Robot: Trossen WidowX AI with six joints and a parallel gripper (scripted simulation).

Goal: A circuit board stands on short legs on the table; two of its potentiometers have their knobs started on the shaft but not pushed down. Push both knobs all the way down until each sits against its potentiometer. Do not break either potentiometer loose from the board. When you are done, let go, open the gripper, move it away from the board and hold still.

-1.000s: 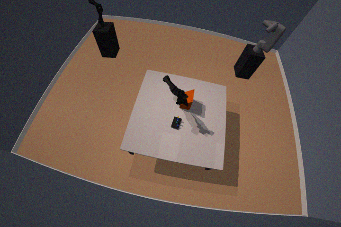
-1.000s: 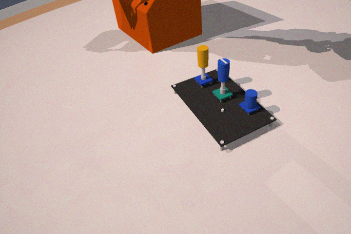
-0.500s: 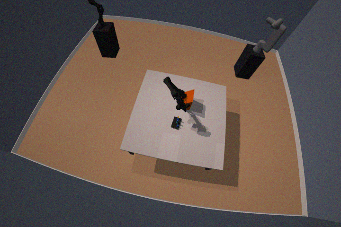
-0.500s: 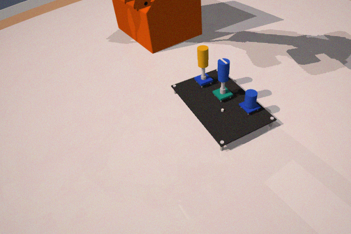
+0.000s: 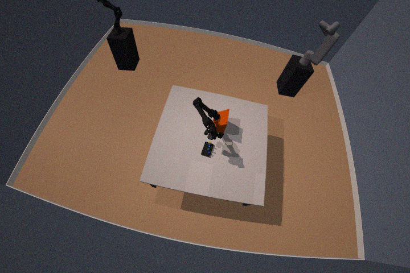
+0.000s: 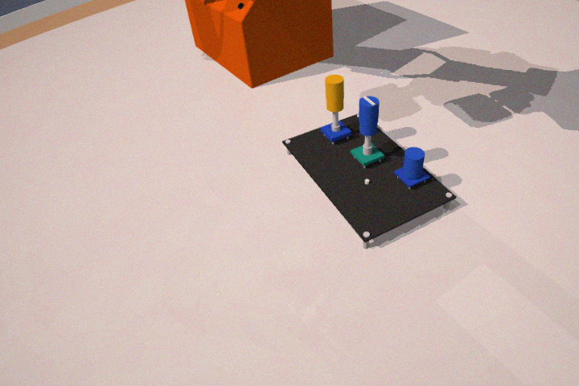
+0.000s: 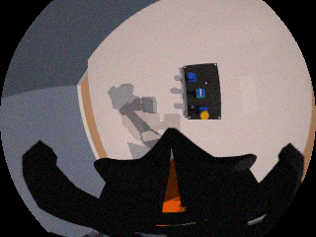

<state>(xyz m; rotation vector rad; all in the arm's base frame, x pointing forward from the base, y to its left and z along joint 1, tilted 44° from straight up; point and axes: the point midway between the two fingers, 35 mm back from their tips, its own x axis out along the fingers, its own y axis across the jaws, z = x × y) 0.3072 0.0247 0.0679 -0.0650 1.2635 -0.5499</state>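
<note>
My gripper tip is now 10 mm past the yellow knob, 40 mm to the left of it and 130 mm above it.
</note>
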